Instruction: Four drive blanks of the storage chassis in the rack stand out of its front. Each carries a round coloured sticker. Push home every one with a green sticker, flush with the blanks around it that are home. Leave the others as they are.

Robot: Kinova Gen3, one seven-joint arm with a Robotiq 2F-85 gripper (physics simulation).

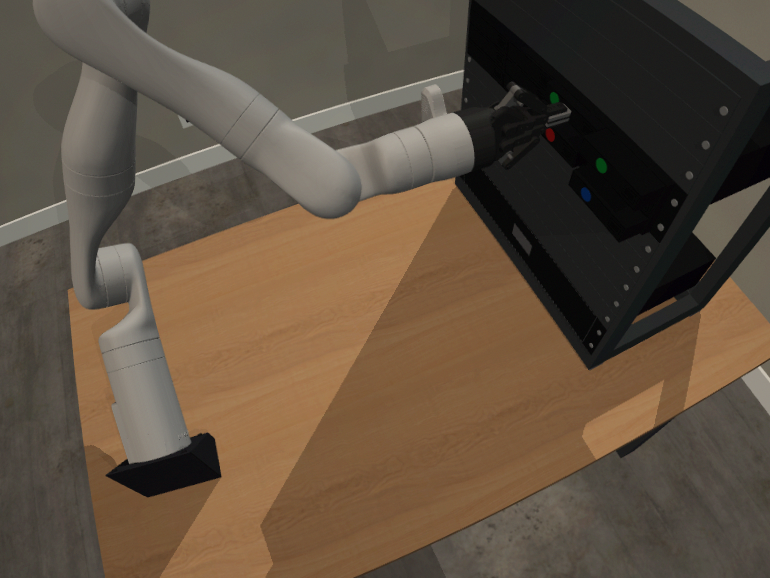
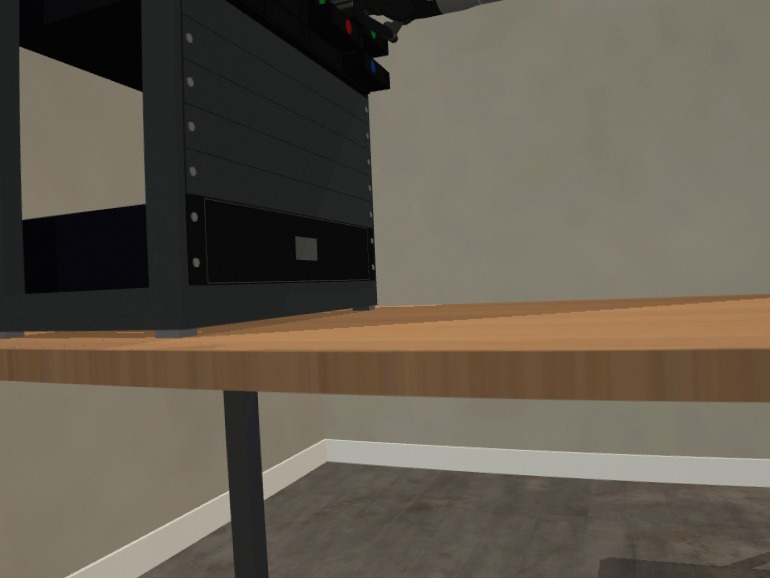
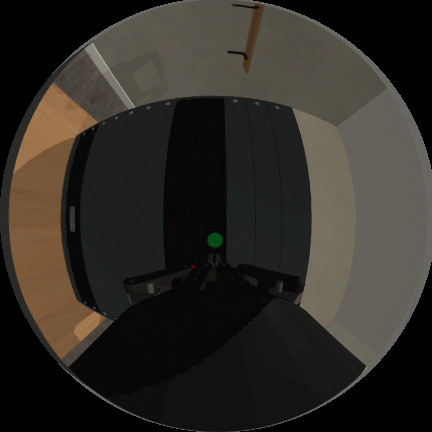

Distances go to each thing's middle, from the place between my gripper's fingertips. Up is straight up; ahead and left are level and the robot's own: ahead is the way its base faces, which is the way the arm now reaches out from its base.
Labels:
The blue-stickered blank (image 2: 360, 67) lies 50 mm ahead of my hand, 110 mm to the right of it and 60 mm below it.

